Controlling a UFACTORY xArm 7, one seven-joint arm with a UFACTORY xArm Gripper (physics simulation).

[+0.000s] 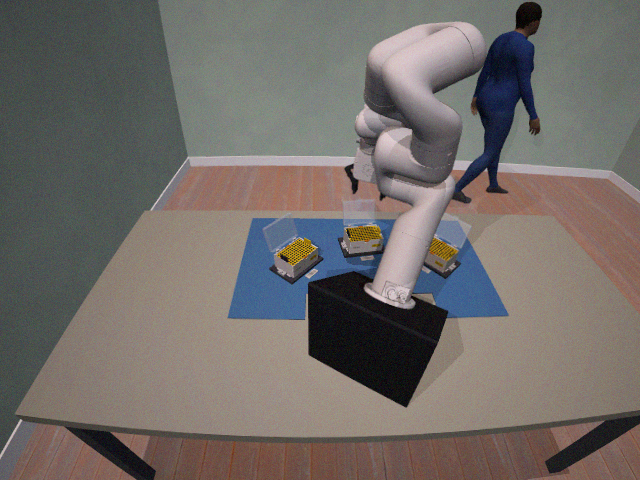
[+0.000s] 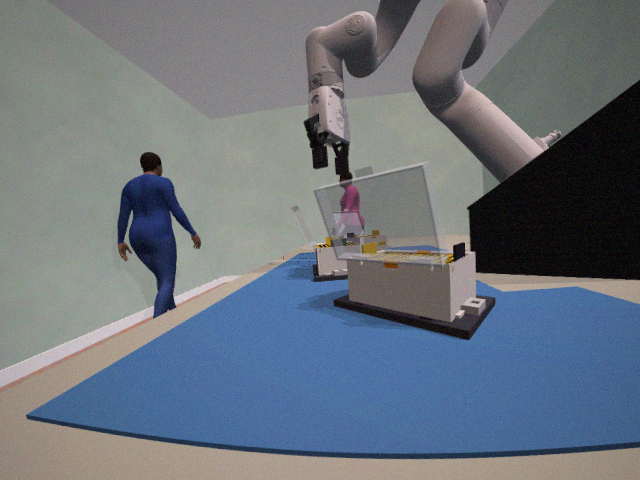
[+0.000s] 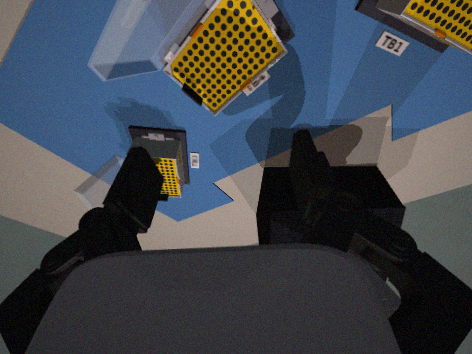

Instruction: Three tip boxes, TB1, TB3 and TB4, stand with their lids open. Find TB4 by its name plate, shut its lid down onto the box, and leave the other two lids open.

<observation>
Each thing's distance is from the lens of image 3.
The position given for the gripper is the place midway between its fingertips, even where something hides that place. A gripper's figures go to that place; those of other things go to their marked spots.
gripper [image 3: 220, 156]: 0.12 m
blue mat [image 3: 333, 74]: 0.36 m
</observation>
